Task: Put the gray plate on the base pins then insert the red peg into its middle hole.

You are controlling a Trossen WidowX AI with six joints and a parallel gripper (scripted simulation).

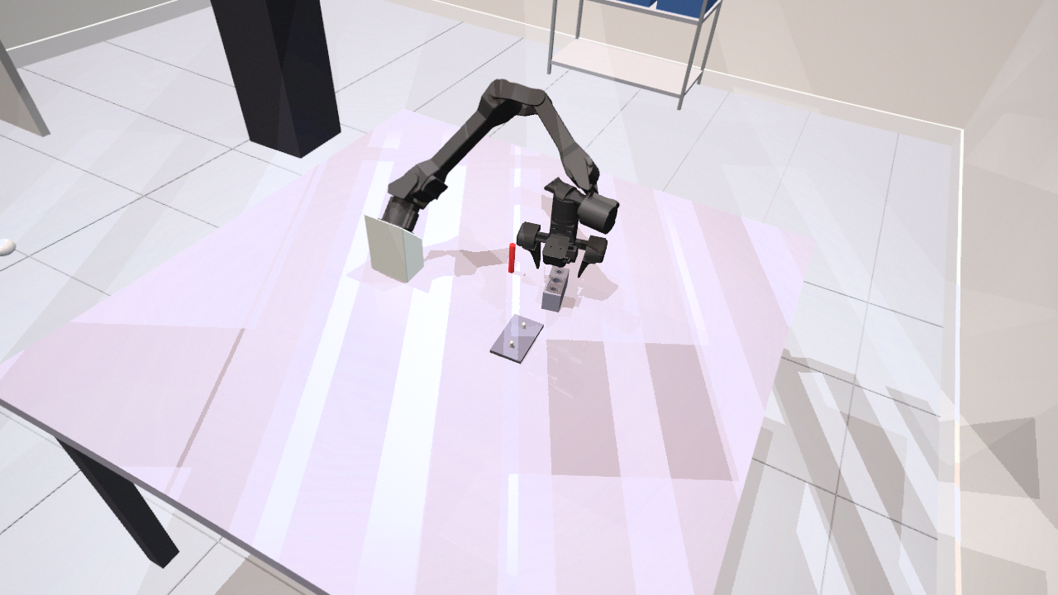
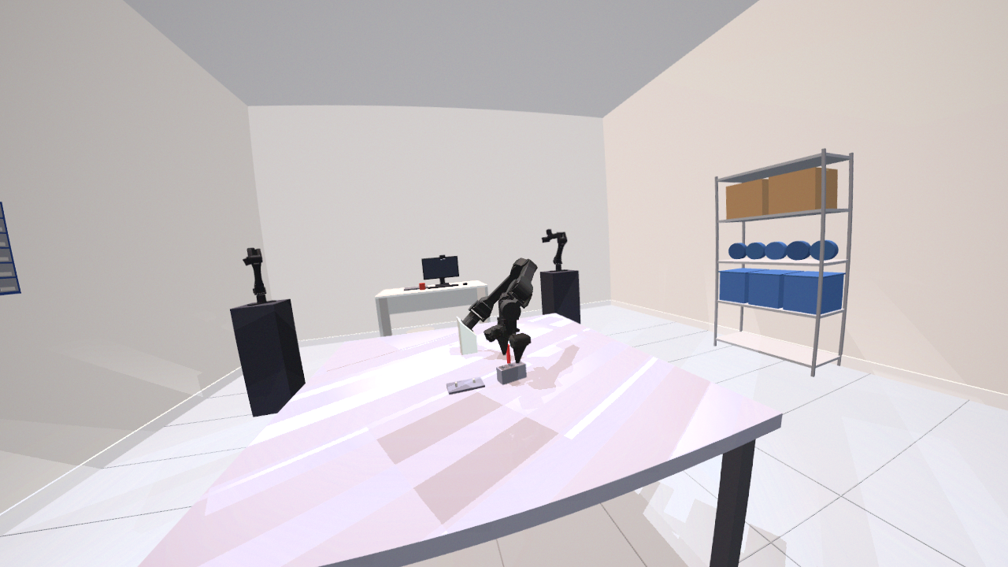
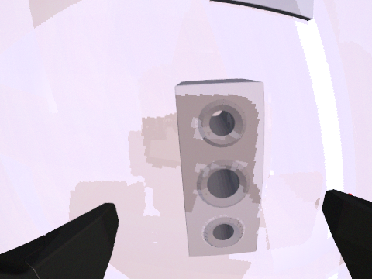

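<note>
The gray plate lies 40 mm below my gripper tip. The rest, counted from my gripper tip: gray base: 160 mm to the right, 70 mm below, 20 mm behind; red peg: 130 mm behind, 30 mm to the left, 30 mm below.
</note>
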